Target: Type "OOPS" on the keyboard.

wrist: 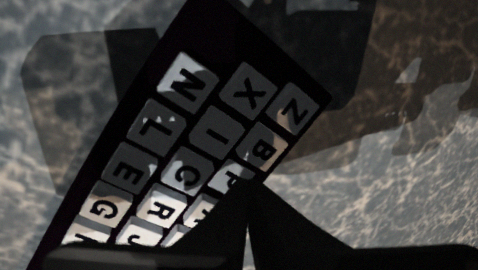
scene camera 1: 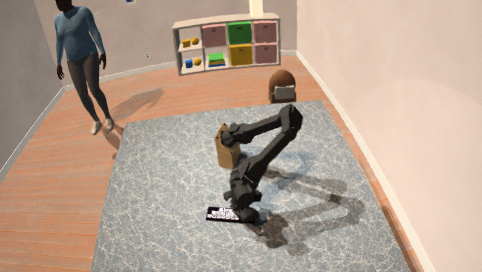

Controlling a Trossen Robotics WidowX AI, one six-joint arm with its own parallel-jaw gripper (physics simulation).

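Seen in the pictures: gripper, between the fingertips: (wrist: pixel 246 188) (scene camera 1: pixel 241 220); arm's base, origin of its link: (scene camera 1: pixel 225 139).
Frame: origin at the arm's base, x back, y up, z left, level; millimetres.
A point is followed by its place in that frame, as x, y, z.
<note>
The black keyboard (scene camera 1: pixel 211 211) {-311, -125, -77} (wrist: pixel 210 35) {-325, -125, 93} with pale lettered keys lies on the marbled surface, its right end partly hidden by the arm in the scene view. My gripper (scene camera 1: pixel 248 216) {-366, -124, 45} (wrist: pixel 246 188) {-366, -124, 45} is shut and empty. In the wrist view its tips overlap the keyboard's edge beside the P key (wrist: pixel 227 177) {-356, -124, 47}, which they partly cover; whether they touch it I cannot tell. The N key (wrist: pixel 189 82) {-325, -120, 77}, L key (wrist: pixel 156 127) {-321, -120, 59}, E key (wrist: pixel 128 167) {-318, -120, 41} and G key (wrist: pixel 104 207) {-315, -120, 21} form one row. The O and S keys do not show in the wrist view.
A brown block (scene camera 1: pixel 227 156) {-53, -58, 2} stands by the arm (scene camera 1: pixel 272 150) {-275, 163, 168}. A person (scene camera 1: pixel 77 37) stands at the left, off the marbled mat (scene camera 1: pixel 150 200) {-240, -136, -369}. A brown rounded object (scene camera 1: pixel 281 79) and a shelf unit (scene camera 1: pixel 176 50) with coloured bins are at the back. The arm's shadow darkens several keys.
</note>
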